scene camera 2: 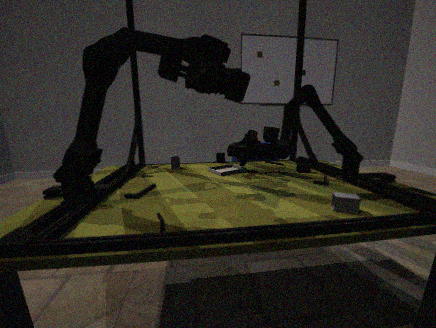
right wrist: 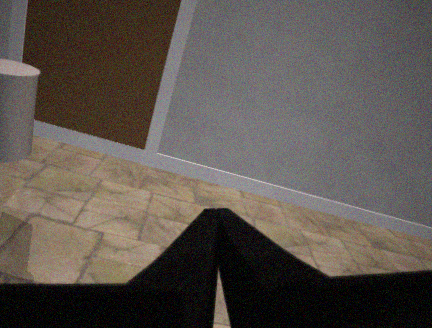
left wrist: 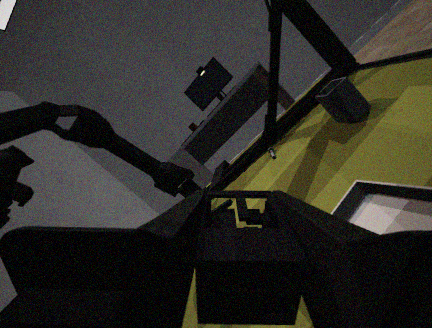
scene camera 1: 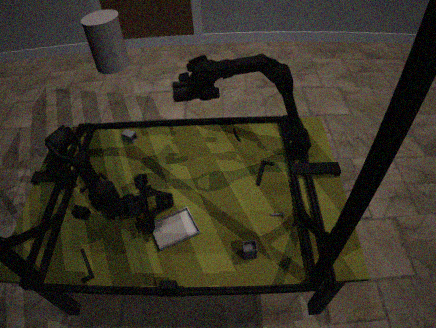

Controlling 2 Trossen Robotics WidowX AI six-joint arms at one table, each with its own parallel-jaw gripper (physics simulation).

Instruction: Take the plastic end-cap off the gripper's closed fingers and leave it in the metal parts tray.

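Where they show: left gripper, fingertip midpoint: (scene camera 2: 228,148) (left wrist: 238,197) (scene camera 1: 171,200); right gripper, fingertip midpoint: (scene camera 2: 207,68) (right wrist: 216,220); left arm's base, origin of the base link: (scene camera 2: 349,175) (scene camera 1: 66,180); right arm's base, origin of the base link: (scene camera 2: 79,198) (scene camera 1: 299,152).
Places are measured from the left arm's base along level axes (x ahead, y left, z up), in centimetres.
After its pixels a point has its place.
The plastic end-cap (left wrist: 247,245) {x 27.5, y -35.0, z 9.3 cm} shows in the left wrist view as a dark boxy piece between the left fingers. Its exact edges are hard to tell in the dark. My left gripper (scene camera 1: 167,200) {x 31.4, y -36.6, z 9.3 cm} (scene camera 2: 234,150) {x 31.4, y -36.6, z 9.3 cm} (left wrist: 238,197) {x 31.4, y -36.6, z 9.3 cm} is shut on it, above the table and beside the tray's upper left corner in scene camera 1. The shallow pale metal parts tray (scene camera 1: 172,231) {x 28.1, y -40.5, z -1.7 cm} (scene camera 2: 227,171) {x 33.1, y -34.9, z -0.3 cm} (left wrist: 385,212) {x 33.1, y -43.9, z -1.7 cm} lies flat, at the lower right in the left wrist view. My right gripper (scene camera 1: 181,91) (scene camera 2: 241,86) (right wrist: 216,220) {x 64.1, y -2.1, z 29.4 cm} is shut and empty, high up and far from the tray.
An open grey box (scene camera 1: 249,250) {x 44.8, y -61.6, z 3.8 cm} (scene camera 2: 175,162) {x 46.5, y -58.7, z 1.5 cm} (left wrist: 345,102) {x 44.0, y -59.0, z 1.1 cm} stands right of the tray in scene camera 1. A grey block (scene camera 1: 129,136) {x 30.4, y 7.8, z 1.9 cm} (scene camera 2: 346,202) {x 32.2, y 10.8, z 0.8 cm}, a black block (scene camera 1: 81,212) {x 2.5, y -19.7, z 1.9 cm} (scene camera 2: 303,164) {x 3.6, y -17.3, z 1.8 cm}, dark L-shaped keys (scene camera 1: 260,174) {x 66.6, y -36.0, z -0.9 cm} (scene camera 1: 87,267) {x -1.7, y -39.3, z -0.9 cm} and a small screw (scene camera 1: 276,214) {x 61.5, y -53.2, z -1.3 cm} (left wrist: 272,153) {x 61.1, y -53.0, z -1.1 cm} also lie about.
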